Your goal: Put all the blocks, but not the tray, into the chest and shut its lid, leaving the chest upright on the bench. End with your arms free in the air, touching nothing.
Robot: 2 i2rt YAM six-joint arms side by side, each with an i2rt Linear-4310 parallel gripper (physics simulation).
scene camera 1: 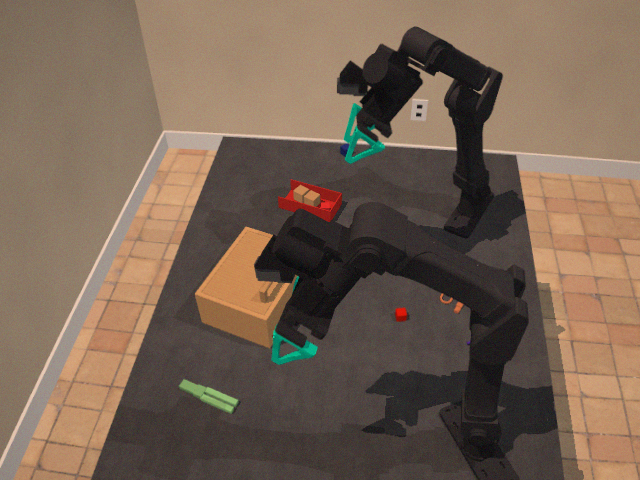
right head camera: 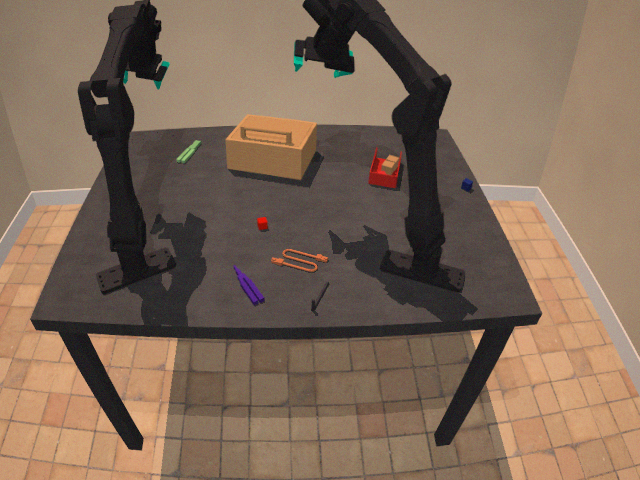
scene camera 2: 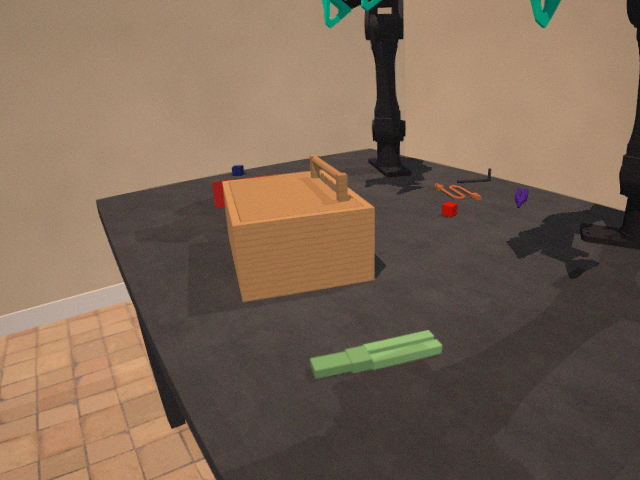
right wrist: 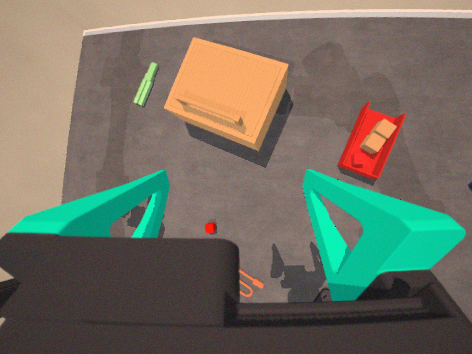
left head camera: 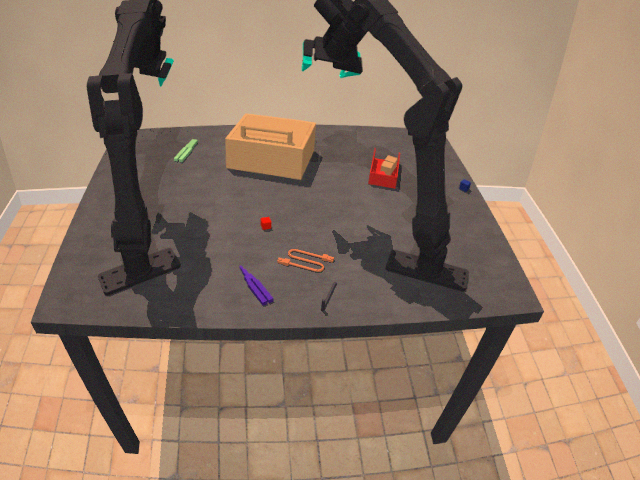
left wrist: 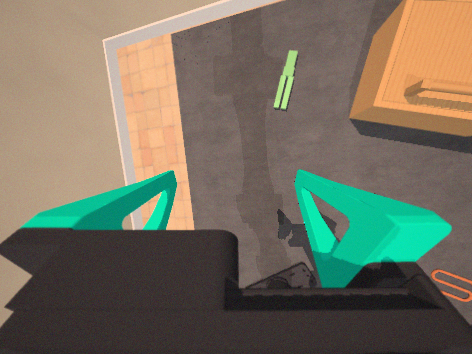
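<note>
The wooden chest stands upright, its handled lid shut. A red block lies in front of it. A blue block lies near the right table edge. Two tan blocks sit in the red tray, with a small red shape beside them, unclear. My left gripper is open and empty, high up, left of the chest. My right gripper is open and empty, high above the table.
Green pliers-like tool lies left of the chest. An orange cable, a purple tool and a black angled rod lie near the front edge of the table. The arm bases stand at both sides.
</note>
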